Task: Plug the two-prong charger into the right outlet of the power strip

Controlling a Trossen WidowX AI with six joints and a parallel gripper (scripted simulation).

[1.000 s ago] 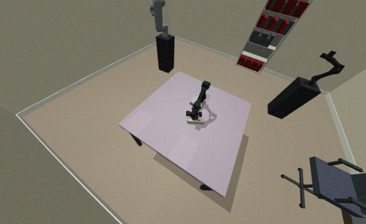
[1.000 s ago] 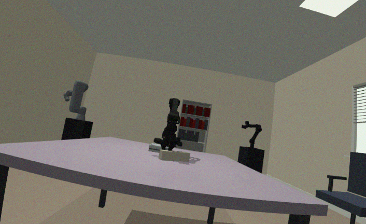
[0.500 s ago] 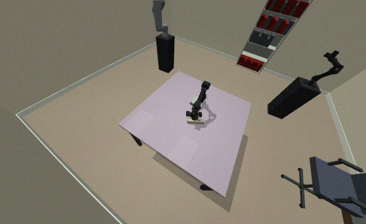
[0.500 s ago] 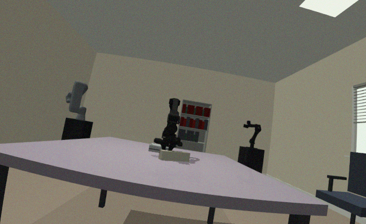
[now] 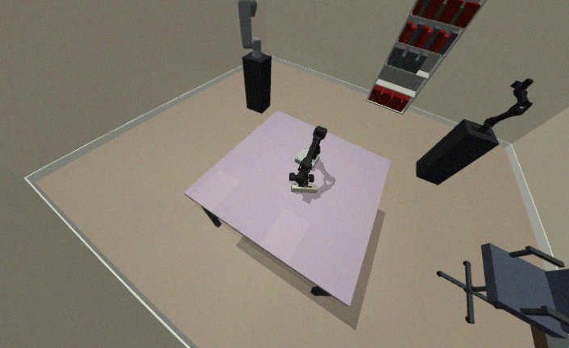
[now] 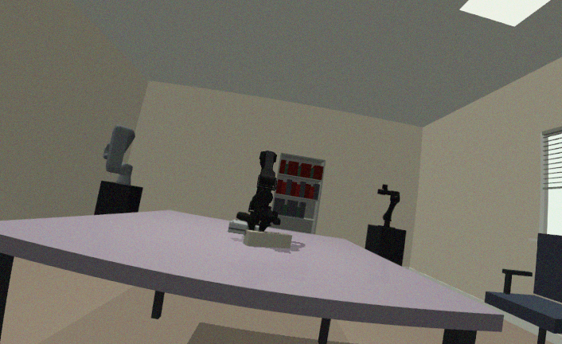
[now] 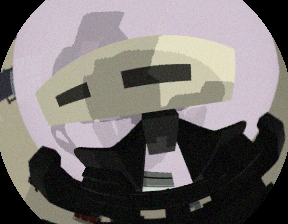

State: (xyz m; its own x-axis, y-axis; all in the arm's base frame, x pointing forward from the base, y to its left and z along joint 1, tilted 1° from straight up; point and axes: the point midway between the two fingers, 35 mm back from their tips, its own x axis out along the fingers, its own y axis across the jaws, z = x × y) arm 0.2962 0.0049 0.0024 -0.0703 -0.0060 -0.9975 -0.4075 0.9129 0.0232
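The two-prong charger is 1 cm to the left of my gripper tip, 1 cm ahead of it and 1 cm above it.
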